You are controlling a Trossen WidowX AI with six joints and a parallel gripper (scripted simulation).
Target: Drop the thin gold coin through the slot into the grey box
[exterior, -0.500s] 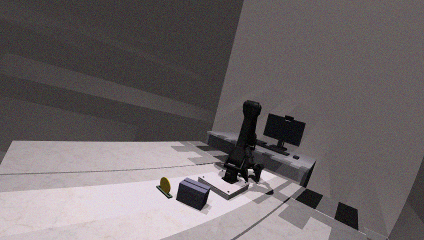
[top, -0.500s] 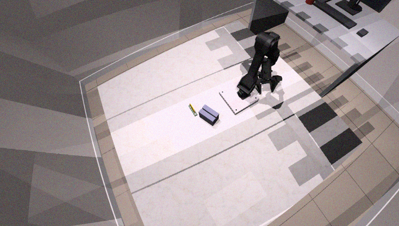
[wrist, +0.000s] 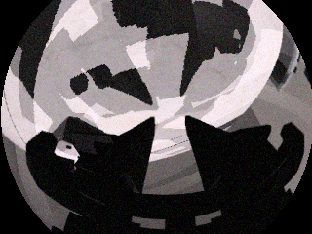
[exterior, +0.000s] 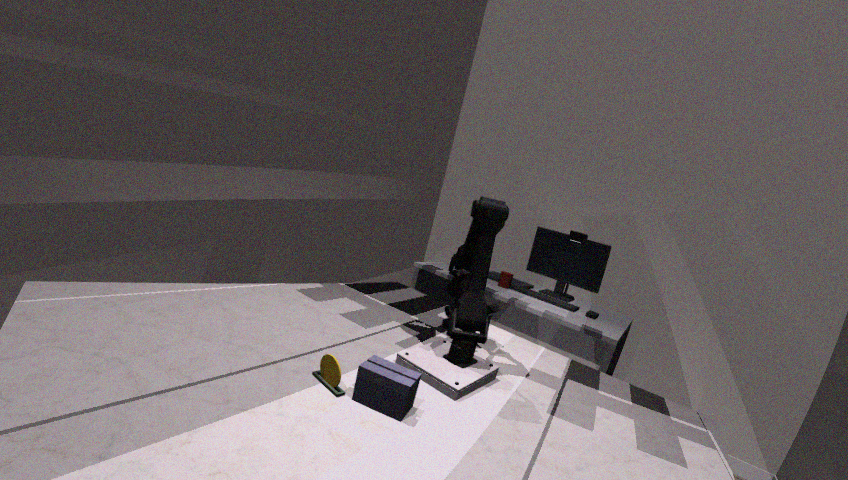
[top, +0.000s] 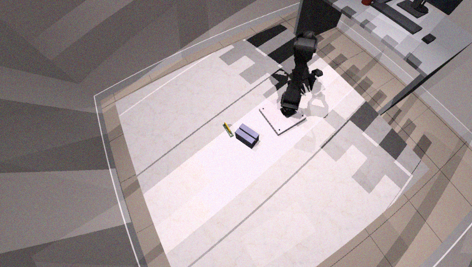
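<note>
Now: gripper tip 50 cm short of the thin gold coin, 2 cm to the left of it and 1 cm below it.
</note>
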